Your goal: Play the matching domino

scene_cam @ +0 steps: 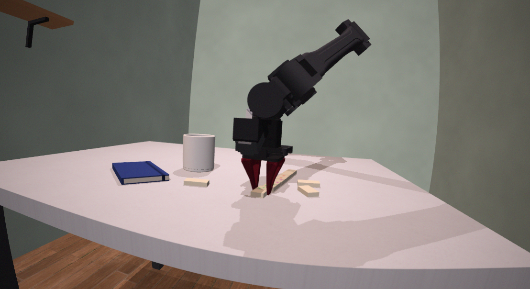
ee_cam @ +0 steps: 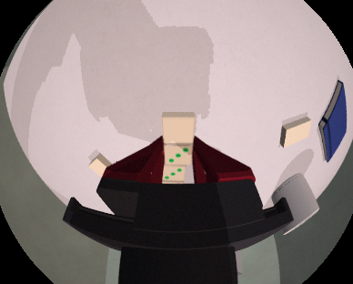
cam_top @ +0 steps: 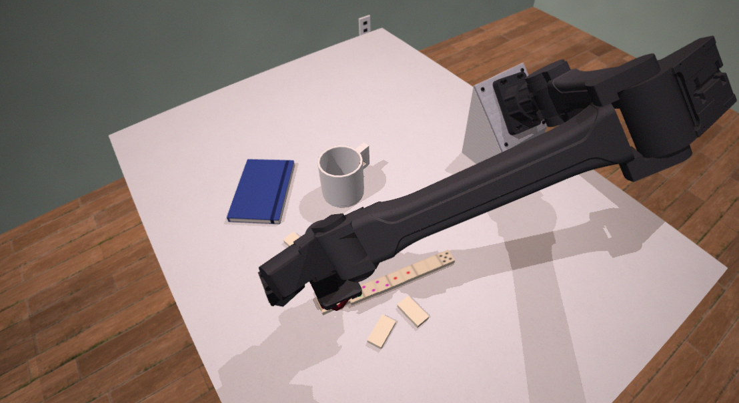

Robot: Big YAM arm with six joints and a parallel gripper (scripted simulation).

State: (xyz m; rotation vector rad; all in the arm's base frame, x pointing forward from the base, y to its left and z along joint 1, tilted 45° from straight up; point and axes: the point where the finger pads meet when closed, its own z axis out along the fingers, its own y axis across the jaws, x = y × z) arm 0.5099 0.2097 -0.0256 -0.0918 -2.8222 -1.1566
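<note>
The domino lies right at my hand. From my hand the other things lie so: white mug (22 cm to the right, 14 cm behind, 3 cm above); then blue notebook (32 cm to the right, 1 cm ahead).
</note>
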